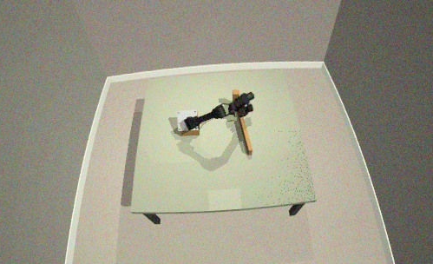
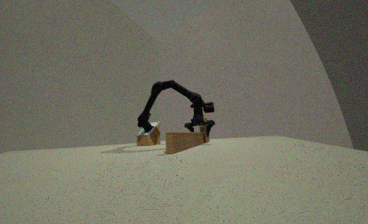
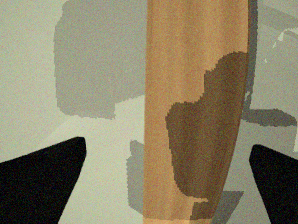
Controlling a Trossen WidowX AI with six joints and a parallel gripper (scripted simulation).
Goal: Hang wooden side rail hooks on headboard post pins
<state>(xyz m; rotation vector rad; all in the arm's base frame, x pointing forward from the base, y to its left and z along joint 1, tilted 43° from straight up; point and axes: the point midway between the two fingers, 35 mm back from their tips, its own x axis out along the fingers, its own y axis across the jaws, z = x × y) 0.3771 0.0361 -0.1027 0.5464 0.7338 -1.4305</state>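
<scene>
The wooden headboard post is 3 cm behind my gripper tip, 13 cm to the left of it and 5 cm above it.
</scene>
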